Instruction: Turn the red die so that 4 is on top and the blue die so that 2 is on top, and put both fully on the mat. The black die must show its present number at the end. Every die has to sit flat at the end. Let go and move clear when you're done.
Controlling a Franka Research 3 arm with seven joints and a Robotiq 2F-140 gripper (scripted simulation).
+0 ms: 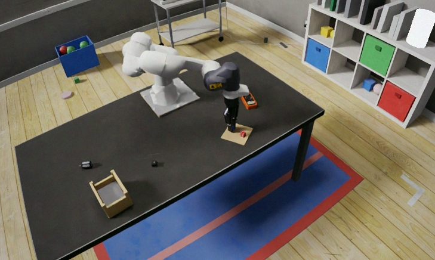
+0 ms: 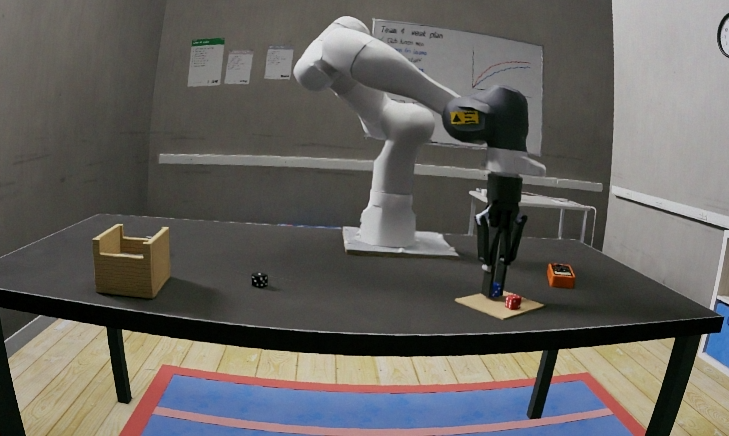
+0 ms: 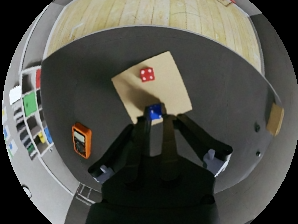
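Now: hand 2 cm above the blue die. Also, from my hand: tan mat: 4 cm below, 4 cm ahead, 1 cm to the left; red die: 7 cm ahead, 3 cm to the left, 3 cm below; orange device: 23 cm to the left, 15 cm behind, 3 cm below.
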